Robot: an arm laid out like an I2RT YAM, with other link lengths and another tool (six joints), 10 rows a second.
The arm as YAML. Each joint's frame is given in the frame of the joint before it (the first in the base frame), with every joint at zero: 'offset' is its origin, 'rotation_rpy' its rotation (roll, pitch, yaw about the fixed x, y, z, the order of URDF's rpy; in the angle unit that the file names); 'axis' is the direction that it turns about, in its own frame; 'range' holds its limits. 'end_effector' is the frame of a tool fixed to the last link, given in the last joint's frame.
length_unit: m
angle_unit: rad
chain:
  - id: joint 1
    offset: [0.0, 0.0, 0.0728]
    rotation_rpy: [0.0, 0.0, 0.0]
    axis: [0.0, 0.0, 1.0]
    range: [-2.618, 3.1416]
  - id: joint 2
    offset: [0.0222, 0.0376, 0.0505]
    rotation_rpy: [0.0, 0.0, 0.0]
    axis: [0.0, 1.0, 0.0]
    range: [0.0, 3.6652]
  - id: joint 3
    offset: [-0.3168, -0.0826, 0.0]
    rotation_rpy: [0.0, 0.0, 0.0]
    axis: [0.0, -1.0, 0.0]
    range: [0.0, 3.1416]
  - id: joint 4
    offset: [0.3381, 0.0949, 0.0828]
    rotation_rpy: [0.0, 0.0, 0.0]
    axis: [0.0, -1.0, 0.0]
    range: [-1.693, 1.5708]
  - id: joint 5
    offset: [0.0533, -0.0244, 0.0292]
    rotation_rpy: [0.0, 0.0, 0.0]
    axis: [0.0, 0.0, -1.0]
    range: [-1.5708, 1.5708]
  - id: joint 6
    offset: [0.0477, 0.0, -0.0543]
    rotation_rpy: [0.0, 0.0, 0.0]
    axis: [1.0, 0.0, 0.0]
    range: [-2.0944, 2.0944]
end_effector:
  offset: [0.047, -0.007, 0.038]
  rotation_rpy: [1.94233, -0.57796, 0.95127]
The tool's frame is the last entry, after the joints.
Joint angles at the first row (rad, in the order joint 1, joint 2, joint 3, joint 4, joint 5, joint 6):
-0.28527 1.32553 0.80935 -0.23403 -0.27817 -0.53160
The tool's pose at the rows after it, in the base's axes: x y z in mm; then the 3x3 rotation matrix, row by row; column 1 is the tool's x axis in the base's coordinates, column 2 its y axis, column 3 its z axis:
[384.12, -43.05, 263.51], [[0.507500, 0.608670, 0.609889], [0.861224, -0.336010, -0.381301], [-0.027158, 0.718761, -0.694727]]
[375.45, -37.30, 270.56], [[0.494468, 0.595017, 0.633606], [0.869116, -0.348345, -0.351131], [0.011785, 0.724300, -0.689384]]
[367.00, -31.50, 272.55], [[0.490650, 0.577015, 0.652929], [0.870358, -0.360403, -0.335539], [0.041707, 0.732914, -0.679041]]
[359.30, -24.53, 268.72], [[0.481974, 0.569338, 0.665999], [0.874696, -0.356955, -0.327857], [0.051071, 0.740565, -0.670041]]
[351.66, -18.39, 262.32], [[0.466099, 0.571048, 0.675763], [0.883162, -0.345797, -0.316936], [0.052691, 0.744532, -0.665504]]
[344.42, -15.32, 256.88], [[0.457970, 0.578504, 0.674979], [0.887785, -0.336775, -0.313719], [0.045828, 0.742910, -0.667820]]
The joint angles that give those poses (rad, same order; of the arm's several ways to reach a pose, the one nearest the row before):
-0.28306 1.27033 0.79783 -0.23535 -0.30474 -0.51474
-0.28037 1.22823 0.77837 -0.23465 -0.33746 -0.49418
-0.27194 1.18795 0.74648 -0.21455 -0.34975 -0.46943
-0.25793 1.15614 0.70916 -0.19244 -0.34964 -0.46101
-0.24857 1.13009 0.67232 -0.17719 -0.35643 -0.46618
-0.24670 1.10729 0.64535 -0.18086 -0.35895 -0.47620

